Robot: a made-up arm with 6 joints.
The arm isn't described. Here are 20 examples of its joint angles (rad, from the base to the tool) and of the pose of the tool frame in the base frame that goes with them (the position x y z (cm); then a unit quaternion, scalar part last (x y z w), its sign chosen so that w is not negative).
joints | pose
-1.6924 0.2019 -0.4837 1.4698 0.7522 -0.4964 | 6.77 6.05 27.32 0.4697 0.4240 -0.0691 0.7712
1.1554 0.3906 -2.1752 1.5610 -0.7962 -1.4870 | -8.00 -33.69 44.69 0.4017 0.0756 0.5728 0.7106
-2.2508 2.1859 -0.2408 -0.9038 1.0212 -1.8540 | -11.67 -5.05 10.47 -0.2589 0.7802 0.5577 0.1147
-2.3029 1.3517 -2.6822 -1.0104 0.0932 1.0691 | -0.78 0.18 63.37 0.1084 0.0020 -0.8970 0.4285
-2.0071 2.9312 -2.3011 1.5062 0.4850 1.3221 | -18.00 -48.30 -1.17 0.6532 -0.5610 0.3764 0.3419
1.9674 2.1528 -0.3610 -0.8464 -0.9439 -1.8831 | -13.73 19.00 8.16 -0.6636 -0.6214 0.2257 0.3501
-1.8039 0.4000 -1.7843 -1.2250 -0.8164 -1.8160 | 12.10 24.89 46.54 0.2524 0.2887 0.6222 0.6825
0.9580 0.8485 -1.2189 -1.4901 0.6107 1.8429 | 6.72 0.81 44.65 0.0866 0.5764 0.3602 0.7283
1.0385 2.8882 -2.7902 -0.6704 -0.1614 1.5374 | 27.21 47.92 14.06 -0.0920 0.6587 0.6285 0.4032
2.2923 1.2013 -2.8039 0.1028 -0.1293 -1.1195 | 8.35 -9.32 62.28 0.1225 0.0169 0.5912 0.7970
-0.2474 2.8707 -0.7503 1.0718 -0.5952 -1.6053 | 20.51 -9.64 -10.96 0.1956 -0.9445 0.2004 0.1717
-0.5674 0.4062 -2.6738 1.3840 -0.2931 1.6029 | -39.05 21.93 40.11 -0.4216 -0.0472 0.8650 0.2680
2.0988 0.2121 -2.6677 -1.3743 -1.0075 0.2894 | 17.60 -44.64 28.12 0.5011 -0.4081 0.1613 0.7459
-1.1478 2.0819 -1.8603 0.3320 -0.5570 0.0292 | 16.18 -39.63 34.62 0.4217 0.3625 -0.3798 0.7393
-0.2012 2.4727 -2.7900 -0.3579 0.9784 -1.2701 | 46.25 -12.04 27.02 -0.4546 0.7353 -0.4471 0.2298
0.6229 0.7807 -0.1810 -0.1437 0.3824 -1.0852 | 2.47 1.20 18.15 -0.7449 0.5775 -0.1219 0.3111
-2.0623 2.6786 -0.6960 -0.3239 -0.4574 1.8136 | -10.83 -22.85 -7.18 0.9726 -0.2143 0.0529 0.0726
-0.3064 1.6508 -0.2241 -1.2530 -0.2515 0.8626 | 14.25 -2.33 13.27 -0.0549 0.9795 0.0589 0.1846
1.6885 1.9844 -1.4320 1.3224 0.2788 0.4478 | -6.86 37.97 23.16 0.0355 -0.8629 -0.4667 0.1907
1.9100 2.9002 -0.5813 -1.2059 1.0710 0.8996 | 1.55 17.27 -4.38 -0.7441 0.1983 -0.6379 0.0102
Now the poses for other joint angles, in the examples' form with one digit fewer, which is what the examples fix.
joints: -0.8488 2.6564 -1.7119 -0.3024 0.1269 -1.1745
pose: 29.5 -34.0 -0.5 -0.289 0.912 -0.275 0.100
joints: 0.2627 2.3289 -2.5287 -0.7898 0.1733 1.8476
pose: 46.2 11.3 34.5 0.295 0.576 0.438 0.624
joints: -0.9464 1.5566 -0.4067 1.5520 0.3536 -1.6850
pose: 12.4 -12.0 16.7 0.337 0.893 0.021 0.297
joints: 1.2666 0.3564 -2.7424 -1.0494 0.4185 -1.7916
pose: -10.7 -44.4 38.0 0.220 0.298 -0.600 0.709
